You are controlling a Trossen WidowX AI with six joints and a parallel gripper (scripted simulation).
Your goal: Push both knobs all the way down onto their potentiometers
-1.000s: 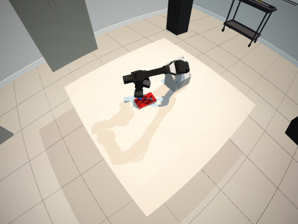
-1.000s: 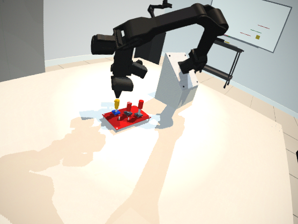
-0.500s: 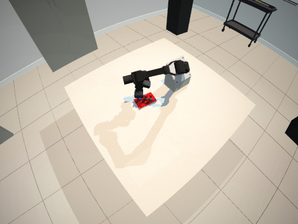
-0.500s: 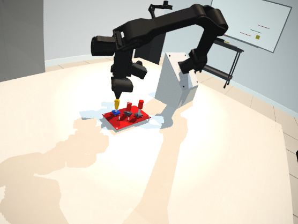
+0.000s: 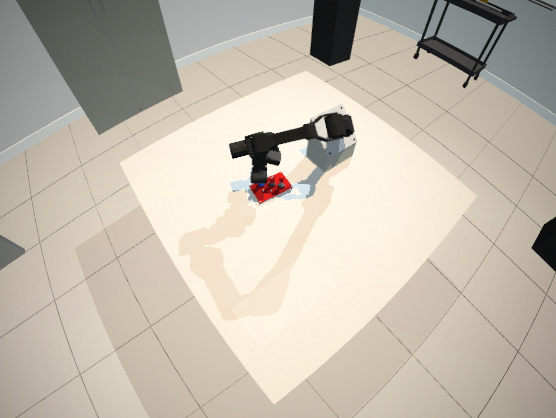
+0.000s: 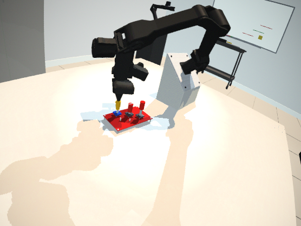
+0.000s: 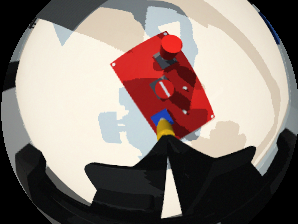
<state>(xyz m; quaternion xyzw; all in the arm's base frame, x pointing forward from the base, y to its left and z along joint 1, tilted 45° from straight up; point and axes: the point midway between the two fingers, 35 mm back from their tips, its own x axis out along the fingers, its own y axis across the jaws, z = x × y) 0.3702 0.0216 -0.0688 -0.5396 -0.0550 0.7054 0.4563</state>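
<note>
My gripper tip is 20 mm above the yellow knob. Also, from my gripper tip: red knob (40 mm behind, 30 mm to the left, 20 mm below).
</note>
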